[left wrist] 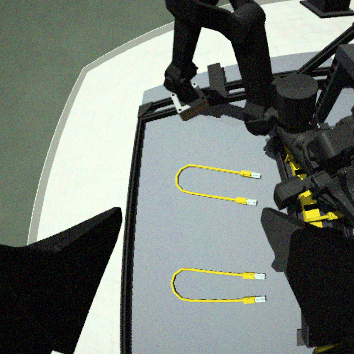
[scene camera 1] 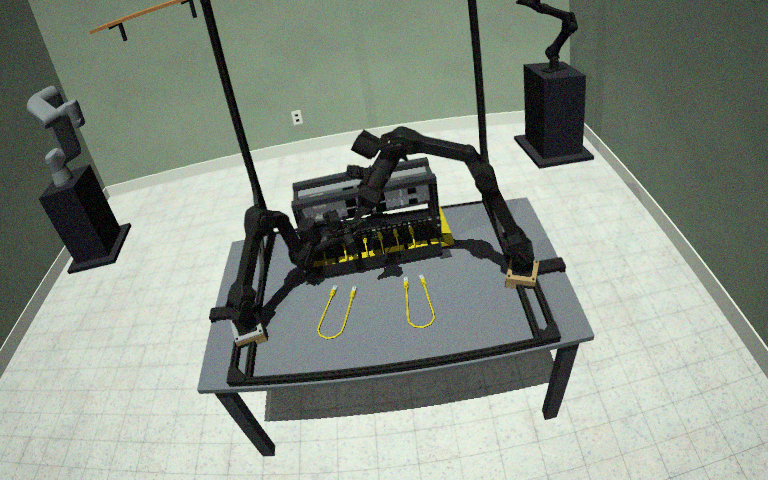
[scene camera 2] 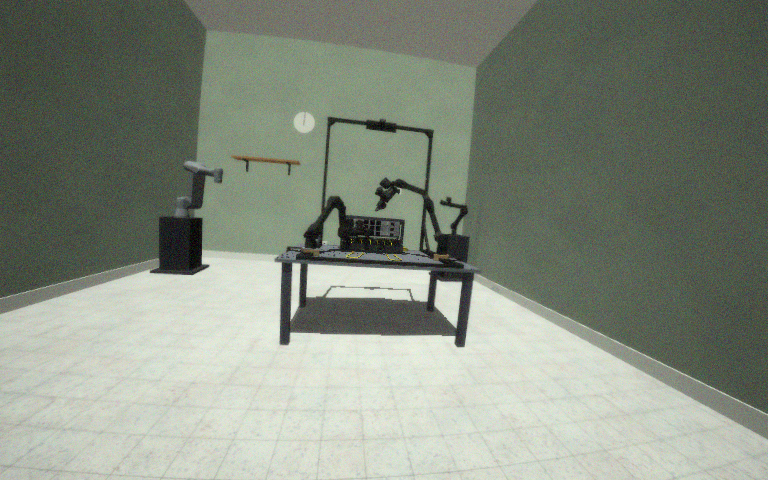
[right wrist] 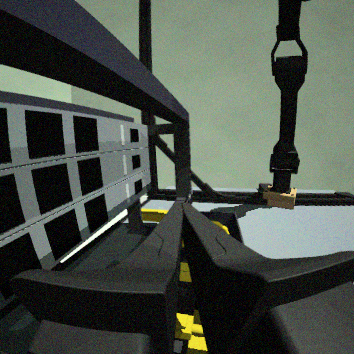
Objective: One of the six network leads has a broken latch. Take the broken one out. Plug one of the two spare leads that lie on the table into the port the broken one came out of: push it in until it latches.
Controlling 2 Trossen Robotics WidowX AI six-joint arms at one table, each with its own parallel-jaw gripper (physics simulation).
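Frame: origin at the left arm's base, x back, y right, z up, level; millimetres.
Seen in the pictures: left gripper, fingertip midpoint: (left wrist: 192, 214) (scene camera 1: 355, 216) (scene camera 2: 376, 208); right gripper, fingertip midpoint: (scene camera 1: 367, 220) (scene camera 2: 373, 230) (right wrist: 180, 209); left arm's base, link origin: (scene camera 1: 523, 269) (scene camera 2: 441, 254) (right wrist: 280, 189); right arm's base, link origin: (left wrist: 186, 96) (scene camera 1: 246, 326) (scene camera 2: 310, 247).
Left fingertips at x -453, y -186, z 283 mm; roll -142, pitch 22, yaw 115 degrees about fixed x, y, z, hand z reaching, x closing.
Pixels of each thing's top centre, then the offset from my left fingertips to it. "pt": a spot on its surface instead. Level surfaces: height alone.
- spare lead, surface spot: (left wrist: 247, 174) (scene camera 1: 333, 290) pt dx -137, dy -8, dz -313 mm
- grey table, surface height: dz -325 mm
- yellow part, surface spot: (scene camera 1: 446, 229) pt dx +151, dy +341, dz -285 mm
Several yellow network leads (scene camera 1: 365, 246) (right wrist: 185, 272) sit in the lower front of the black rack (scene camera 1: 322, 180) (right wrist: 183, 150). Which one has the broken latch cannot be told. One spare lead (scene camera 1: 333, 292) (left wrist: 247, 174) lies in a U on the table, and the other spare lead (scene camera 1: 423, 280) (left wrist: 248, 275) lies to its right in scene camera 1. My right gripper (right wrist: 180, 209) is down at the rack's front, over the row of leads; its fingertips meet and no lead shows between them. My left gripper (left wrist: 192, 214) (scene camera 2: 377, 210) is open and empty, high above the table. The right fingers hide part of the row.
The grey table (scene camera 1: 470, 316) has a black frame rail (scene camera 1: 390, 370) along its front edge. A yellow part (scene camera 1: 446, 229) stands at the rack's right end. The left arm arches over the rack, close above the right arm's wrist.
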